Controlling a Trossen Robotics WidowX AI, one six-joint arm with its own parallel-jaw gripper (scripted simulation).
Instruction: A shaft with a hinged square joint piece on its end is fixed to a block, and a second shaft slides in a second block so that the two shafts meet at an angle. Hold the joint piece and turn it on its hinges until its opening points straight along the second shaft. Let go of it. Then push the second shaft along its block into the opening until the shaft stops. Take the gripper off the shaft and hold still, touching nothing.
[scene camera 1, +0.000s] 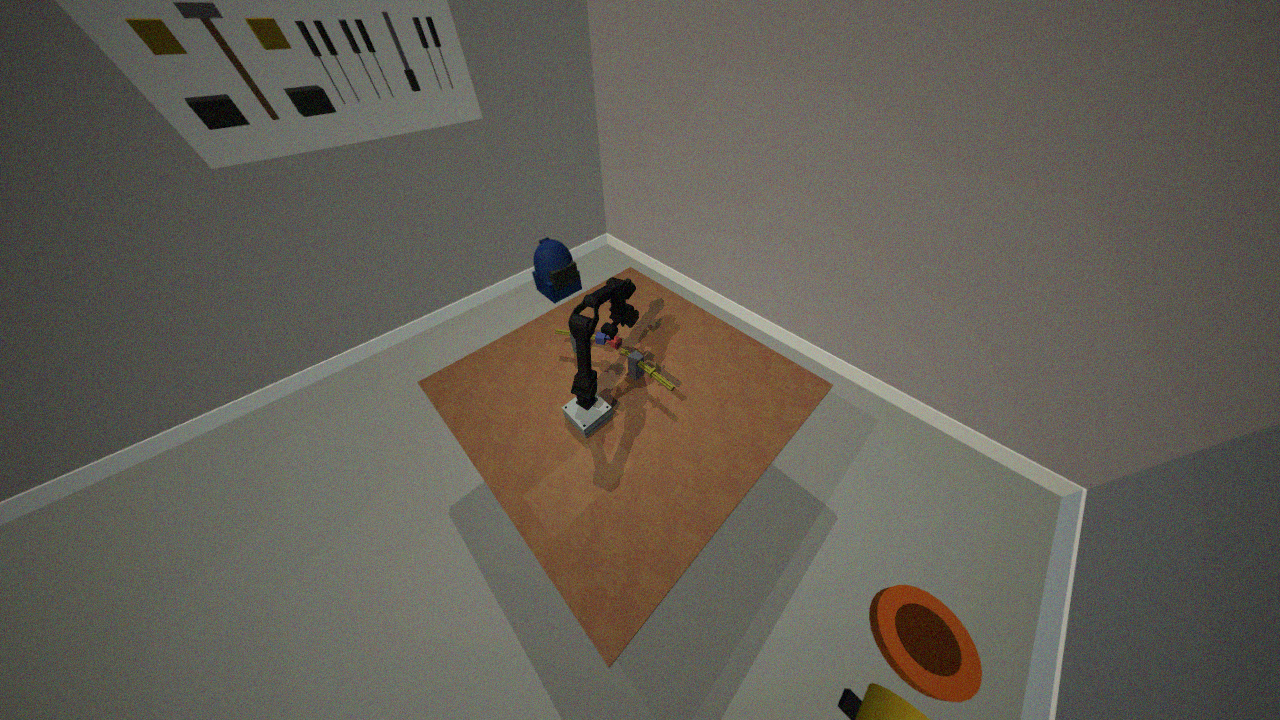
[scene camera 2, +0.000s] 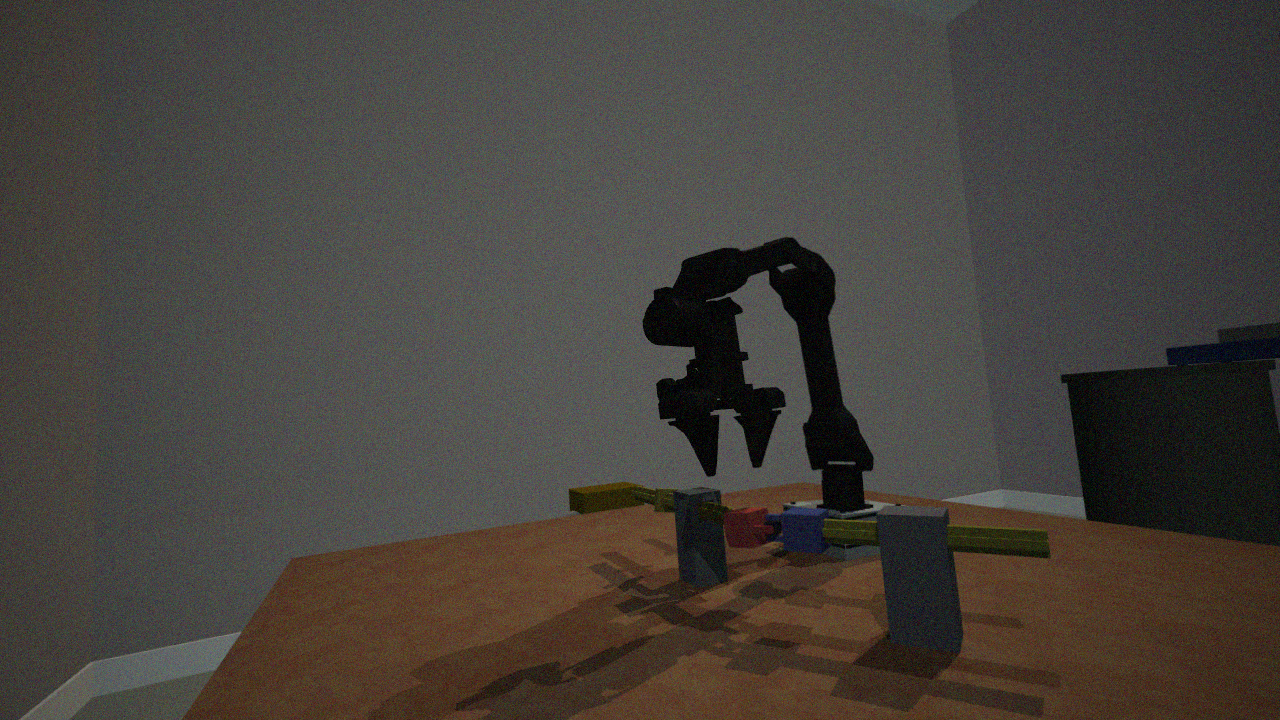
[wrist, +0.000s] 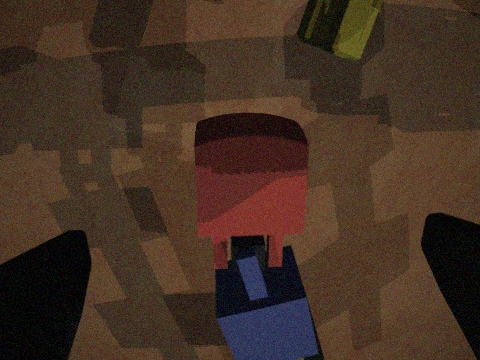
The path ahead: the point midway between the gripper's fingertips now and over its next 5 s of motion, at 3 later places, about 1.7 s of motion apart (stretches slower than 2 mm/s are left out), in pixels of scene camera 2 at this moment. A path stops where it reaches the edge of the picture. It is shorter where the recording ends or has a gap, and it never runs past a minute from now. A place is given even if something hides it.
My gripper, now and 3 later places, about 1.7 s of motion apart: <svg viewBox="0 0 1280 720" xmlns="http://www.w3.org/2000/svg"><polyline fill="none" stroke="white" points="735,471 744,558 750,543 741,435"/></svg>
